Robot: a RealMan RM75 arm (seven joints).
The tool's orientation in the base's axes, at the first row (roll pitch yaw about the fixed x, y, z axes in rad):
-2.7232 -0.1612 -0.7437
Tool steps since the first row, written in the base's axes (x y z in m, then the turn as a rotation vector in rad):
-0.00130 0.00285 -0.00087 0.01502 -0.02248 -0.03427
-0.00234 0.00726 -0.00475 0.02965 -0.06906 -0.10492
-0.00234 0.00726 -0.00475 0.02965 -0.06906 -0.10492
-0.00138 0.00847 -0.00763 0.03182 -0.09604 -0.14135
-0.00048 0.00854 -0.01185 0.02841 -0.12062 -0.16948
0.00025 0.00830 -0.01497 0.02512 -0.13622 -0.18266
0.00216 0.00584 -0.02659 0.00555 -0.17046 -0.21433
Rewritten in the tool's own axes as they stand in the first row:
-0.00299 -0.00095 0.00086 0.02043 0.02128 0.03217
-0.00731 -0.00196 0.00484 0.05085 0.07465 0.09219
-0.00731 -0.00196 0.00484 0.05085 0.07465 0.09219
-0.00789 -0.00222 0.00804 0.06461 0.10735 0.12049
-0.00796 -0.00109 0.01221 0.07404 0.13819 0.13964
-0.00777 -0.00009 0.01525 0.07996 0.15654 0.14715
-0.00660 0.00525 0.02598 0.08354 0.20494 0.16138

